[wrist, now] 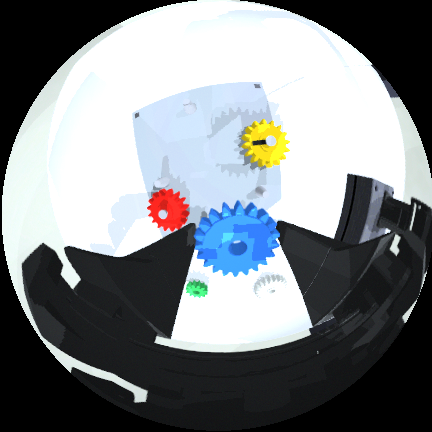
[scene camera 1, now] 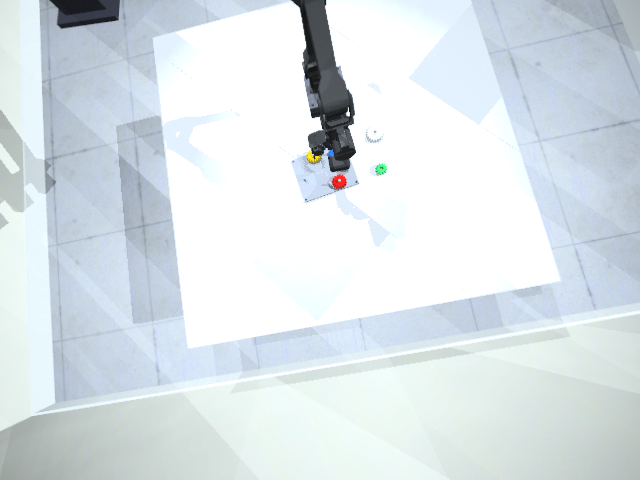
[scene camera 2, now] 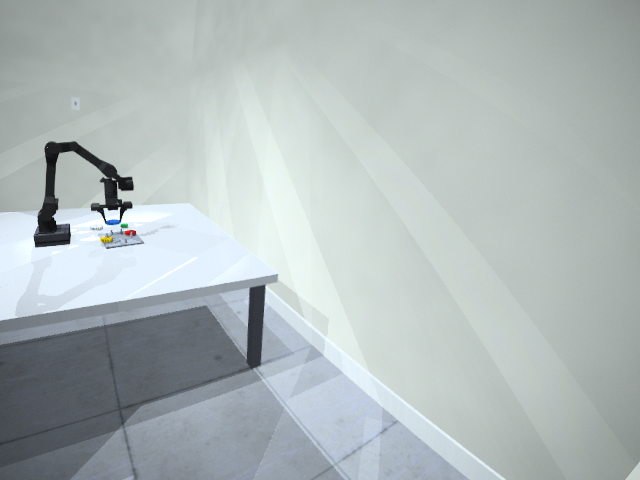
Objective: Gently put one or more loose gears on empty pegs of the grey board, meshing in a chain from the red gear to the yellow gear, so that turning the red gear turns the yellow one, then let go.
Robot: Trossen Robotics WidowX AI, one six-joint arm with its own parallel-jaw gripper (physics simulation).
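Frame: origin at the arm's base, x ahead, y right, z down, level; millimetres.
Seen in the pictures: gripper, between the fingertips: [wrist: 236, 227] [scene camera 2: 113, 223]; arm's base, origin of its link: [wrist: 384, 210] [scene camera 1: 318, 84] [scene camera 2: 47, 231].
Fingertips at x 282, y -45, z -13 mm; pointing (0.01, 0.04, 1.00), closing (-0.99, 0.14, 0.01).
Observation:
Pixels of each thing's top centre, then the offset from my fingertips to it. "spot": a spot on its surface instead. Level surfaces: height alone.
- blue gear, centre of its top: [wrist: 237, 248] [scene camera 2: 113, 220] dx -2, dy -12, dz -10 mm
- grey board, centre of its top: [wrist: 209, 167] [scene camera 1: 323, 167] [scene camera 2: 119, 233] dx +27, dy +41, dz +39 mm
- red gear, a spot on its surface: [wrist: 168, 210] [scene camera 1: 338, 179] [scene camera 2: 129, 231] spot: dx +72, dy -10, dz +44 mm
- yellow gear, centre of its top: [wrist: 269, 141] [scene camera 1: 313, 154] [scene camera 2: 106, 237] dx -29, dy +76, dz +44 mm
- board's far side, a spot on its surface: [wrist: 189, 106] spot: dx +56, dy +107, dz +47 mm
- small green gear, centre of its top: [wrist: 195, 292] [scene camera 1: 381, 168] [scene camera 2: 124, 224] dx +40, dy -166, dz +52 mm
- white gear, centre of its top: [wrist: 271, 291] [scene camera 1: 375, 131] [scene camera 2: 96, 225] dx -101, dy -153, dz +52 mm
- white table, height of its surface: dz +69 mm
My gripper [scene camera 2: 113, 222] [wrist: 236, 227] is shut on the blue gear [scene camera 2: 113, 222] [wrist: 237, 240], a finger on each side, and holds it flat above the grey board [scene camera 1: 319, 191] [wrist: 170, 135]. In scene camera 1 the arm hides most of the blue gear [scene camera 1: 331, 153]. The red gear [scene camera 1: 339, 181] [scene camera 2: 130, 233] [wrist: 168, 210] and the yellow gear [scene camera 1: 313, 157] [scene camera 2: 106, 239] [wrist: 265, 143] sit on pegs of the board, apart from each other. Bare pegs show at the board's far side [wrist: 189, 106], near the red gear and near the yellow gear. The blue gear and fingers hide the board's near part in the wrist view.
A small green gear [scene camera 1: 381, 168] [scene camera 2: 124, 225] [wrist: 197, 288] and a white gear [scene camera 1: 374, 134] [scene camera 2: 96, 227] [wrist: 270, 286] lie loose on the white table [scene camera 1: 248, 289] [scene camera 2: 196, 258], beside the board. The arm's base [scene camera 2: 52, 235] stands near the board.

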